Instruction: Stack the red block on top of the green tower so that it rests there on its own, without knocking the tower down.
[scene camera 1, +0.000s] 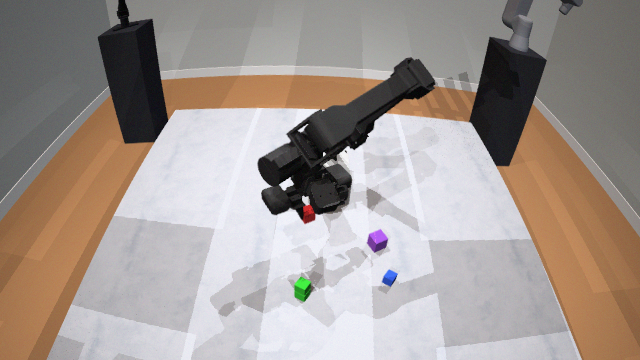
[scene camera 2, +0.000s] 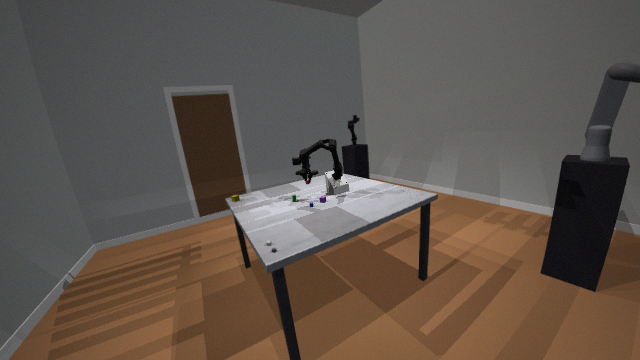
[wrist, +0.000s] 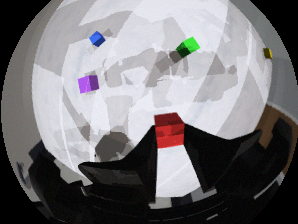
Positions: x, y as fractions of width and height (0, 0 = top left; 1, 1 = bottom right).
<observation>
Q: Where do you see my gripper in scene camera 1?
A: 0.48, 0.60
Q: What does my gripper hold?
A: A red block.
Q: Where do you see my gripper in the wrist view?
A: At 0.56, 0.56
</observation>
